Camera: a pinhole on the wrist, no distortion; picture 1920 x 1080 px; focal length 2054.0 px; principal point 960.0 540.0 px. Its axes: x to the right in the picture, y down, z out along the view. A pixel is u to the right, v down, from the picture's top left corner.
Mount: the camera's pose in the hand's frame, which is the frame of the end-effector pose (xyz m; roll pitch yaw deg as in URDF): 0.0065 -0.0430 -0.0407 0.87 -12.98 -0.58
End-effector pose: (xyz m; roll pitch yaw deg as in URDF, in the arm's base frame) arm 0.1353 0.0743 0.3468 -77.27 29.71 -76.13
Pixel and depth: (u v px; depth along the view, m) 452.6 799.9 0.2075
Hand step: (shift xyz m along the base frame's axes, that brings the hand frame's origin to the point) 0.1257 0.0851 0.0894
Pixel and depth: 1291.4 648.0 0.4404
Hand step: 0.3865 0.0575 0.1111
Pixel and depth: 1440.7 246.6 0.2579
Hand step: 0.2109 -0.0212 0.1102
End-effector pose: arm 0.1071 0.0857 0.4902 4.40 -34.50 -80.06
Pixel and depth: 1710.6 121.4 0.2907
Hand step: -0.1440 0.0852 0.2365
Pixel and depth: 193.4 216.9 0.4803
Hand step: -0.2260 0.4077 0.1526
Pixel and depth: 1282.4 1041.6 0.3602
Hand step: -0.0200 0.1999 0.2583
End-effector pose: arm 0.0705 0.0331 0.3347 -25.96 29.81 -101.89
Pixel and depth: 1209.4 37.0 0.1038
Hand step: -0.0426 -0.0311 0.0779
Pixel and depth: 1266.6 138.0 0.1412
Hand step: -0.0323 -0.0513 0.1090
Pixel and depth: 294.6 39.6 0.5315
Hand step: 0.0329 0.0038 0.5480
